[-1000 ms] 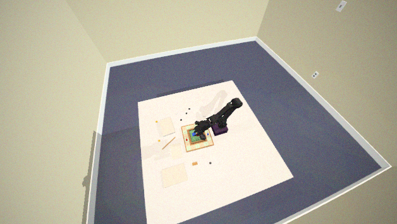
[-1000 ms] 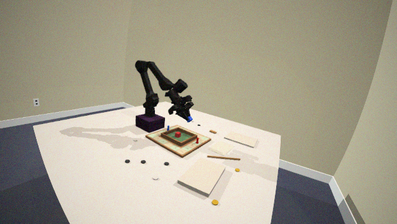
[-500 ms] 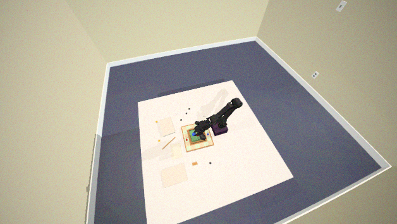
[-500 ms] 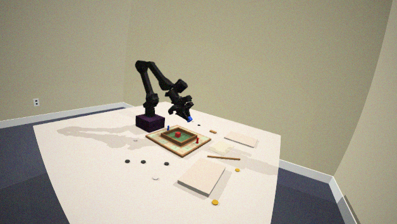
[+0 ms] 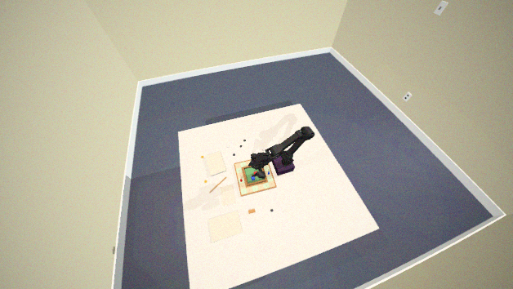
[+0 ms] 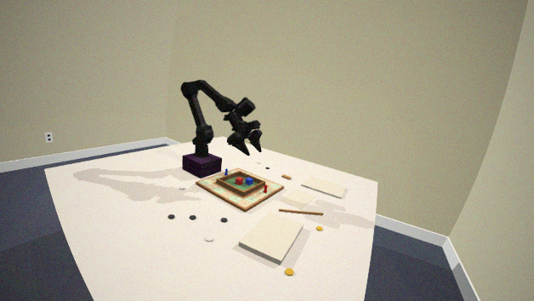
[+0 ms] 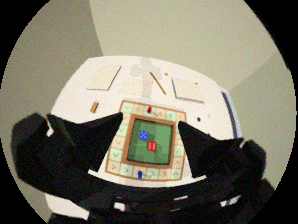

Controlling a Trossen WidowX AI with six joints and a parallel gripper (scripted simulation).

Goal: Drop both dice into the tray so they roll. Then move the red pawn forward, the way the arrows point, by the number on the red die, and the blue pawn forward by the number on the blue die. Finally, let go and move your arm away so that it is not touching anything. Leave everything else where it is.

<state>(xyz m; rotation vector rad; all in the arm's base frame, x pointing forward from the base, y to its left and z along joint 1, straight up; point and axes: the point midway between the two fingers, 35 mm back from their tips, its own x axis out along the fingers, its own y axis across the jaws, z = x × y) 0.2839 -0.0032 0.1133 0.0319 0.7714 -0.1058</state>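
Right now the red pawn is 13 cm below my gripper tip, 8 cm ahead of it and 1 cm to the right of it. From my gripper tip the other things lie so: wooden stick 25 cm ahead, 16 cm below, 6 cm to the right; blue pawn 15 cm behind, 13 cm below, 1 cm to the left; green tray 16 cm below, 4 cm behind, 2 cm to the right.
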